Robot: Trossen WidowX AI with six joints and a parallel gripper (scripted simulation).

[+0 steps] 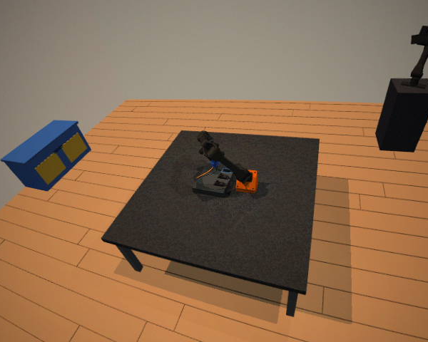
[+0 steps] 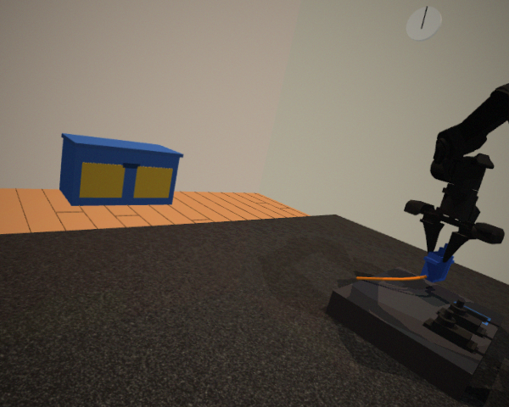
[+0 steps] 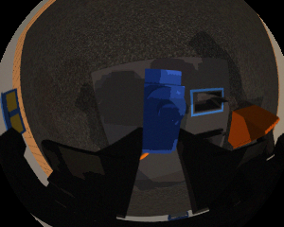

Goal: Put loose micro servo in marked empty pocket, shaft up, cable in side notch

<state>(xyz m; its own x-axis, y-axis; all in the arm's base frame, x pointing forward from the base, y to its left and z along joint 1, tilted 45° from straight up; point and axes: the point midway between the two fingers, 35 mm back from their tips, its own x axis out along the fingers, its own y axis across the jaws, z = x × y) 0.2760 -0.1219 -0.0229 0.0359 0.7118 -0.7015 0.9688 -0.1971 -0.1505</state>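
My gripper tip is now 10 cm above the dark deck, 7 cm to the right of it and 2 cm short of it.
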